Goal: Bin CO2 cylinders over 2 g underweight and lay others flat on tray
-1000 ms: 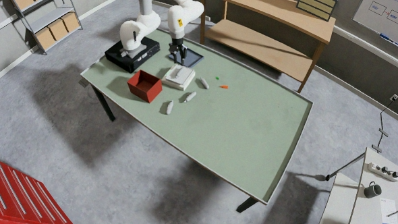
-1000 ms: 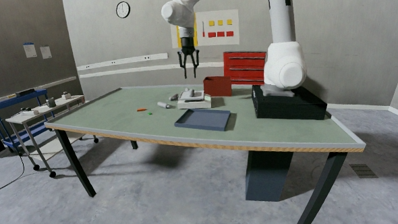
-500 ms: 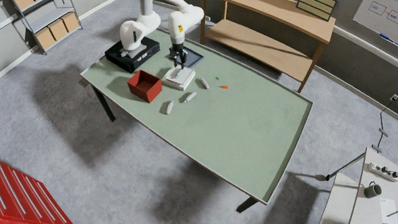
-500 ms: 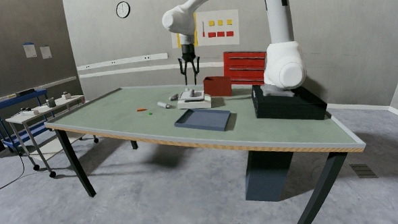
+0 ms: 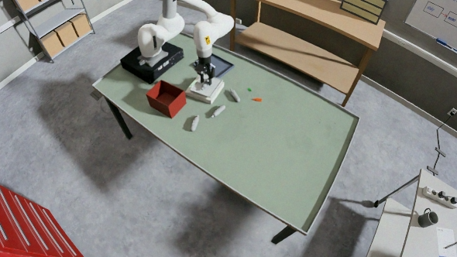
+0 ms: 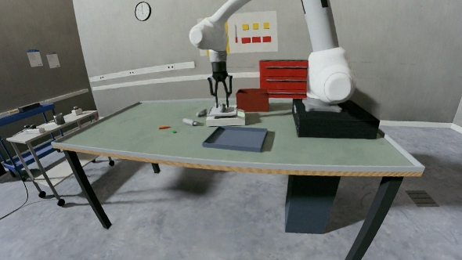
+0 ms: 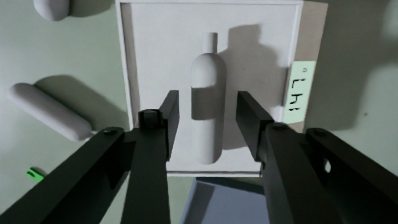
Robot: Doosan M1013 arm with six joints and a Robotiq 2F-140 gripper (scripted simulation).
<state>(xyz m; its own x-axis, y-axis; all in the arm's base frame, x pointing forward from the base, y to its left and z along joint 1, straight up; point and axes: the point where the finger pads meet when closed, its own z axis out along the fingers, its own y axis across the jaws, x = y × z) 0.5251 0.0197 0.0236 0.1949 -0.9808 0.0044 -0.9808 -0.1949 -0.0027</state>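
The scale plate lies 60 mm below my hand. The rest, counted from my hand: white CO2 cylinder (230 mm to the right, 110 mm ahead, 90 mm below); then white scale (70 mm below, 10 mm behind); then dark tray (230 mm to the left, 130 mm behind, 100 mm below).
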